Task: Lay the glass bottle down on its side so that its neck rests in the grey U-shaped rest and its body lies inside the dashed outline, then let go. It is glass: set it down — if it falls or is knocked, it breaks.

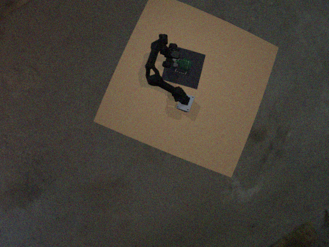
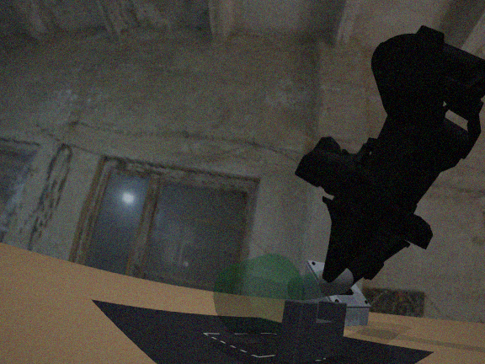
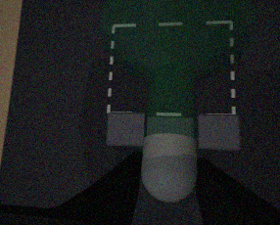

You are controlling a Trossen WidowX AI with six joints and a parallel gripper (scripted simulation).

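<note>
Right now the dark mat is 100 mm to the right of my gripper tip, 80 mm below it and 10 mm ahead of it. Also, from my gripper tip: green glass bottle 50 mm to the right, 10 mm below.
</note>
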